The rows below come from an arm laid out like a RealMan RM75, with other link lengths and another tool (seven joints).
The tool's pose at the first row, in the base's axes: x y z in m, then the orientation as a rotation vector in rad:
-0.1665 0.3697 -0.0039 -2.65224 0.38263 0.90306
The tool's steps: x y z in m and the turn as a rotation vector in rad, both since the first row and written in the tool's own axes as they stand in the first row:
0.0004 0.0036 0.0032 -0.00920 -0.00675 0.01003
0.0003 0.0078 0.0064 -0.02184 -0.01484 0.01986
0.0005 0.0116 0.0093 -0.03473 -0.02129 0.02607
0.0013 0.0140 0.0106 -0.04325 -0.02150 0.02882
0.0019 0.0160 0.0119 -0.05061 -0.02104 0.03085
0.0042 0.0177 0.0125 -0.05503 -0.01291 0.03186
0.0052 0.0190 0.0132 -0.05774 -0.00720 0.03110
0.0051 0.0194 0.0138 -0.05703 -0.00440 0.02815
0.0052 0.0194 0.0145 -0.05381 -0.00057 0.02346
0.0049 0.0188 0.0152 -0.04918 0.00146 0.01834
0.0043 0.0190 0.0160 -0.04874 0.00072 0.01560
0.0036 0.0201 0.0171 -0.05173 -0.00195 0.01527
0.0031 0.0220 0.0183 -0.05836 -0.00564 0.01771
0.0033 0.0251 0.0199 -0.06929 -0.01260 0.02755
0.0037 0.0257 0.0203 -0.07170 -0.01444 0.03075
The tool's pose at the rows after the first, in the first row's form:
-0.1692 0.3675 -0.0073 -2.65723 0.39143 0.91875
-0.1724 0.3649 -0.0105 -2.66448 0.39846 0.93765
-0.1752 0.3625 -0.0136 -2.67266 0.40085 0.95350
-0.1761 0.3607 -0.0156 -2.68032 0.40155 0.95833
-0.1770 0.3592 -0.0173 -2.68728 0.40184 0.96156
-0.1762 0.3575 -0.0196 -2.69595 0.40364 0.95317
-0.1763 0.3565 -0.0210 -2.70163 0.40301 0.94662
-0.1768 0.3563 -0.0215 -2.70248 0.39987 0.94174
-0.1771 0.3566 -0.0220 -2.70157 0.39547 0.93389
-0.1775 0.3574 -0.0223 -2.69834 0.39056 0.92768
-0.1785 0.3576 -0.0225 -2.69742 0.38677 0.92762
-0.1800 0.3572 -0.0231 -2.69862 0.38459 0.93230
-0.1817 0.3559 -0.0241 -2.70263 0.38466 0.94073
-0.1835 0.3537 -0.0261 -2.70889 0.39261 0.95763
-0.1836 0.3532 -0.0268 -2.71011 0.39573 0.96208

